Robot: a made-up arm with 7 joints.
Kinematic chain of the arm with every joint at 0, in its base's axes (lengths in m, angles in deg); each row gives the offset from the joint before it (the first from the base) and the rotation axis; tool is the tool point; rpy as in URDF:
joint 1: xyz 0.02 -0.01 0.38 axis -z
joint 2: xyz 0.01 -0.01 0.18 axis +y
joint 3: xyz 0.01 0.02 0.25 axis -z
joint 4: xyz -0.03 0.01 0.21 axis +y
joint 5: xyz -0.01 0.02 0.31 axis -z
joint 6: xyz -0.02 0 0.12 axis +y
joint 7: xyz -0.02 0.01 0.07 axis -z
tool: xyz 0.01 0 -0.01 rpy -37.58 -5.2 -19.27
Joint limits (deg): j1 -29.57..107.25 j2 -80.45..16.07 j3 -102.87..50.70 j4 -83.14..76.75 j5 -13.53..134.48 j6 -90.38..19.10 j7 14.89..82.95
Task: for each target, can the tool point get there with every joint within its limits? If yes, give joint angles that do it. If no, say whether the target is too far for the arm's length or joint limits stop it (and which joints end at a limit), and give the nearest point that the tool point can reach.
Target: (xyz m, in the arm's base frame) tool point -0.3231 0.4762 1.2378
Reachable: yes | joints 60.54 -29.38 -47.96 -16.17 68.55 -57.77 22.29
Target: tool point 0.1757 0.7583 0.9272
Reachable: yes | joints 78.73 -69.77 -60.04 39.78 123.16 -22.27 56.01
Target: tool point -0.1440 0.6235 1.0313
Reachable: yes | joints 81.54 -26.70 -24.52 -45.52 45.21 -72.73 49.63
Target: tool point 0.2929 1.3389 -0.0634
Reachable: no: too far | nearest point 0.1880 0.8202 0.3237 | short by 0.656 m
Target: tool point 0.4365 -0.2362 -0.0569
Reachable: no: joint limits stop it (at a limit: joint 1, joint 2, joint 4, joint 7) | nearest point 0.4489 0.3502 0.2564 | short by 0.665 m
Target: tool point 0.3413 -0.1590 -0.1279
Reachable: no: joint limits stop it (at a limit: joint 1, joint 2, joint 4, joint 7) | nearest point 0.3804 0.3805 0.2094 | short by 0.637 m
